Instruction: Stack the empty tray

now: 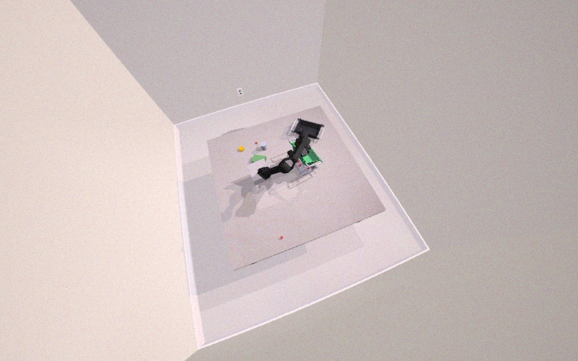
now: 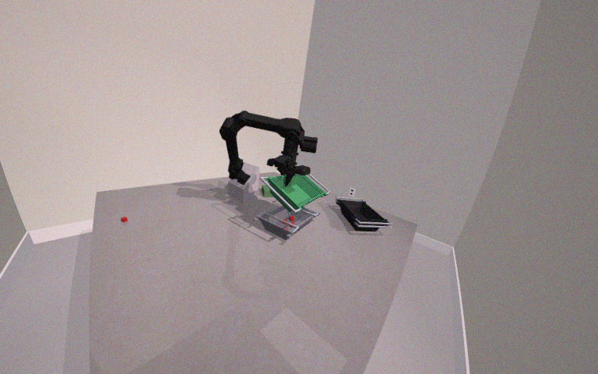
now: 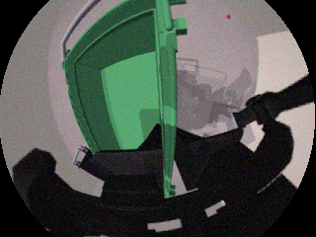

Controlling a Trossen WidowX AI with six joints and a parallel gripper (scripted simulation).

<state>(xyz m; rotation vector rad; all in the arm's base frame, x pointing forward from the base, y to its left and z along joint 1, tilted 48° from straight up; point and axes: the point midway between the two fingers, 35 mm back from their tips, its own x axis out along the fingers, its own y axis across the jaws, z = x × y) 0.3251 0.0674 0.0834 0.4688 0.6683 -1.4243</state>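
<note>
My gripper tip is 7 cm short of the green tray and 1 cm to the right of it. Also, from my gripper tip: green block 32 cm behind, 21 cm to the left, 16 cm below; yellow disc 44 cm behind, 41 cm to the left, 17 cm below; grey cylinder 23 cm behind, 33 cm to the left, 15 cm below.
</note>
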